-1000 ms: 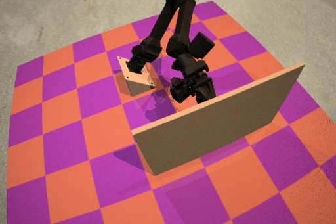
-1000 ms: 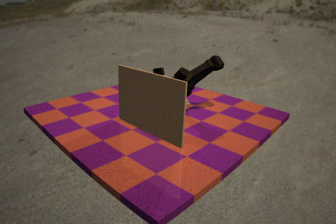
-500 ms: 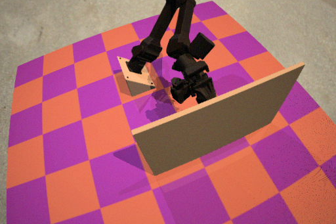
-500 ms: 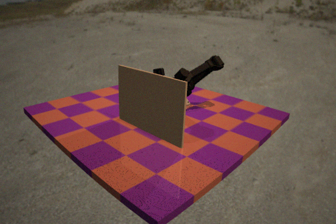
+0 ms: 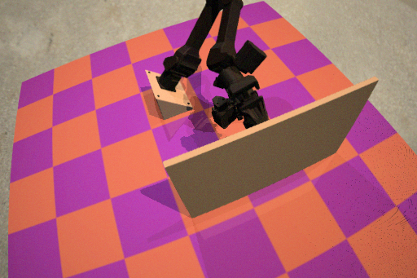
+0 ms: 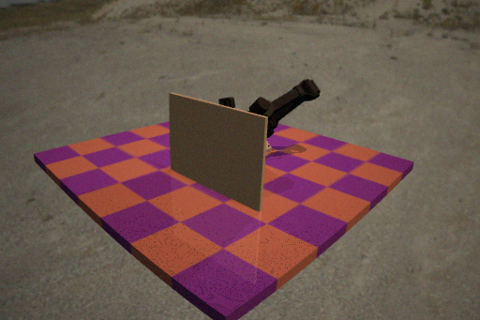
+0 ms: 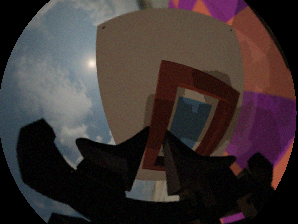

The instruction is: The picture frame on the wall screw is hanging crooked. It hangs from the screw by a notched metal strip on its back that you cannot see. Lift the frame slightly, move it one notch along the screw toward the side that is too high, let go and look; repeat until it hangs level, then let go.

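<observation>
My gripper tip is 10 mm short of the picture frame, 20 mm to the right of it and 50 mm above it. Also, from my gripper tip: wall panel: 20 mm ahead, 20 mm to the left, 60 mm below.
</observation>
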